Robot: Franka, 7 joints.
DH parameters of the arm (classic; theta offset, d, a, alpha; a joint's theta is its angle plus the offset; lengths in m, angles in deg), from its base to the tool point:
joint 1: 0 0.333 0 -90
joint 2: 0 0 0 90
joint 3: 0 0.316 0.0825 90
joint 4: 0 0 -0.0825 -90
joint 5: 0 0.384 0 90
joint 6: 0 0 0.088 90
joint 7: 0 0.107 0 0
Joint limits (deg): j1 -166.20..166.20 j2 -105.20..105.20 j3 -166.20..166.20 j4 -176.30..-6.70 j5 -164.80..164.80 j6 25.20..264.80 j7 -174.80..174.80
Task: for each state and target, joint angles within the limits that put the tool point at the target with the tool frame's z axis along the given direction. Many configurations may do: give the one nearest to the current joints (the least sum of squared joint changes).
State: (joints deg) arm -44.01 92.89 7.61 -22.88 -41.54 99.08 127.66
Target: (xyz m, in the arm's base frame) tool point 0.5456 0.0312 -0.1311 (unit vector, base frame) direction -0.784 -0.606 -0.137
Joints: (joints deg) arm 4.31 100.28 13.99 -38.72 -44.64 58.20 127.66
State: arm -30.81 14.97 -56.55 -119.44 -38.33 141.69 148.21
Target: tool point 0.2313 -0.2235 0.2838 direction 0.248 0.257 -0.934
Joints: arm -3.04 -34.78 -51.12 -168.71 -9.18 143.15 148.21
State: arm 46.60 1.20 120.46 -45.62 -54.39 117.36 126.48
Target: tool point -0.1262 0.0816 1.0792 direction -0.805 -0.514 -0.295
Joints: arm 63.59 34.59 165.01 -46.16 -20.19 87.40 126.48
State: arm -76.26 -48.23 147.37 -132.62 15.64 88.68 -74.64
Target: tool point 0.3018 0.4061 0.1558 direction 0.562 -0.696 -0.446
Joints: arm -60.70 -52.38 121.05 -125.52 -16.99 126.21 -74.64
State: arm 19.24 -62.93 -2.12 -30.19 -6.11 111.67 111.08
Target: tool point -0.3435 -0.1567 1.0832 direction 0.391 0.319 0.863
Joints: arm 29.09 -55.39 4.27 -46.68 1.34 141.34 111.08
